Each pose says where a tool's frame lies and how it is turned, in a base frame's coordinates. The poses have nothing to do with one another.
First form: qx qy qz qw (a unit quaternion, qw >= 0); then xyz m.
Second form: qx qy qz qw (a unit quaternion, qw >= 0); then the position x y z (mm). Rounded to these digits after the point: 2 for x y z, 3 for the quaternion.
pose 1, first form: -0.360 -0.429 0.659 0.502 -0.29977 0.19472 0.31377
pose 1, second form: -0.360 -0.429 0.659 0.502 -299.77 194.72 313.77
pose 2, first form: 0.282 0.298 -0.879 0.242 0.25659 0.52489 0.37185
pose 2, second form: 0.282 0.298 -0.879 0.242 256.59 524.89 371.85
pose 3, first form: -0.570 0.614 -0.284 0.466 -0.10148 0.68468 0.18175
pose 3, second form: -0.570 0.614 -0.284 0.466 -101.48 684.68 181.75
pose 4, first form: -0.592 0.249 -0.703 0.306 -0.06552 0.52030 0.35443
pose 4, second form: -0.592 0.249 -0.703 0.306 -65.52 520.30 354.43
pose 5, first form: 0.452 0.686 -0.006 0.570 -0.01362 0.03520 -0.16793
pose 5, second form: 0.452 0.686 -0.006 0.570 -13.62 35.20 -167.93
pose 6, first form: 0.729 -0.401 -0.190 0.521 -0.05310 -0.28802 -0.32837
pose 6, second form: 0.729 -0.401 -0.190 0.521 -53.10 -288.02 -328.37
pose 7, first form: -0.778 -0.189 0.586 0.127 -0.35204 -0.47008 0.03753
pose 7, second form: -0.778 -0.189 0.586 0.127 -352.04 -470.08 37.53
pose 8, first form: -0.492 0.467 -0.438 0.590 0.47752 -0.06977 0.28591
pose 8, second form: -0.492 0.467 -0.438 0.590 477.52 -69.77 285.91
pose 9, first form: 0.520 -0.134 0.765 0.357 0.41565 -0.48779 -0.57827
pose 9, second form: 0.520 -0.134 0.765 0.357 415.65 -487.79 -578.27
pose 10, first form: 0.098 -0.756 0.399 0.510 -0.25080 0.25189 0.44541
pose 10, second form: 0.098 -0.756 0.399 0.510 -250.80 251.89 445.41
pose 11, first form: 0.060 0.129 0.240 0.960 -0.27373 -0.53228 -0.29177
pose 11, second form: 0.060 0.129 0.240 0.960 -273.73 -532.28 -291.77
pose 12, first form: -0.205 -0.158 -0.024 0.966 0.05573 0.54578 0.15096
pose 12, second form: -0.205 -0.158 -0.024 0.966 55.73 545.78 150.96
